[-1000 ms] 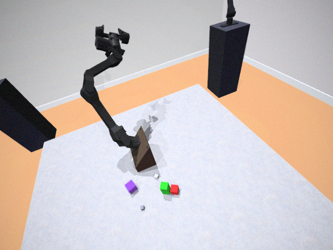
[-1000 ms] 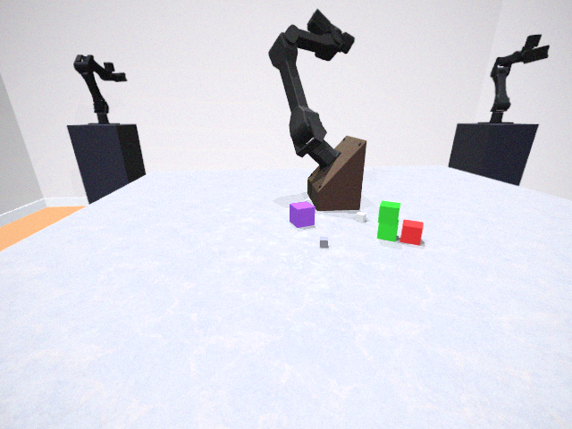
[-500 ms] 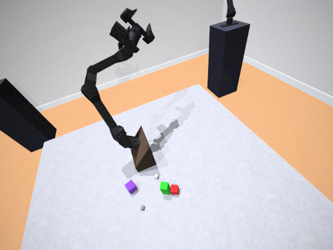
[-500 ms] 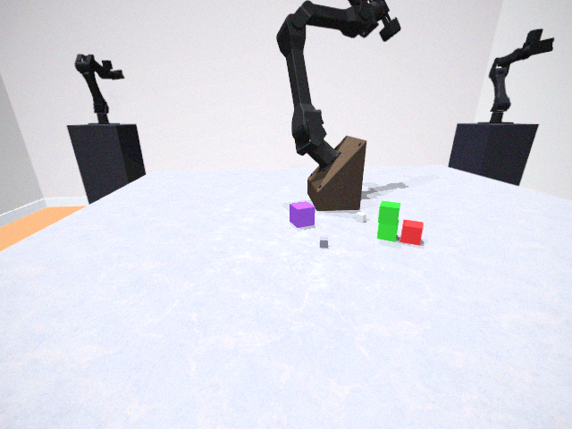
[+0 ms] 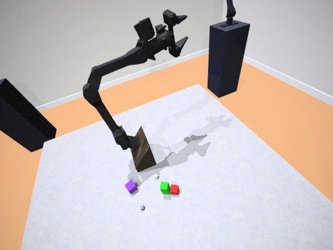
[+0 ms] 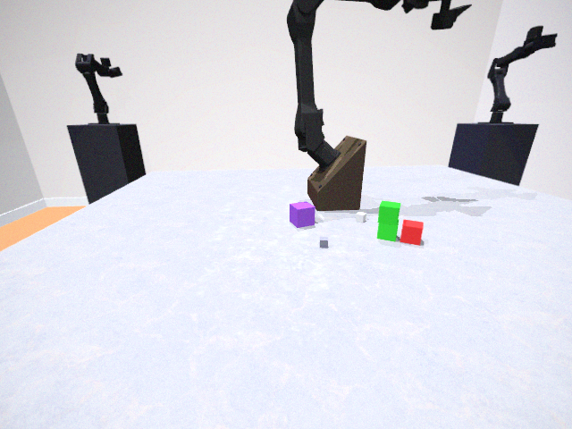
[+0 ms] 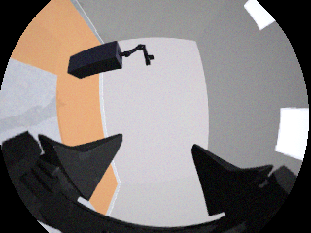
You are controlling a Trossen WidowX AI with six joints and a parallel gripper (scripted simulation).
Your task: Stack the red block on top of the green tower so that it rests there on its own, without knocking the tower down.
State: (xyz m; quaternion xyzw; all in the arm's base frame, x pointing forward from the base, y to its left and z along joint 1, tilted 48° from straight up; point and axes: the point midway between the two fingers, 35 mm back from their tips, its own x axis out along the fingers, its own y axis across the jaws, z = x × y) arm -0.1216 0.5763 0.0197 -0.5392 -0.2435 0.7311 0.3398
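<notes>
Right now my gripper tip is 420 mm short of the red block, 310 mm to the left of it and 540 mm above it. Also, from my gripper tip: small grey cube: 430 mm ahead, 480 mm to the right, 540 mm below; purple cube: 320 mm ahead, 510 mm to the right, 530 mm below; small white cube: 310 mm ahead, 370 mm to the right, 540 mm below.
</notes>
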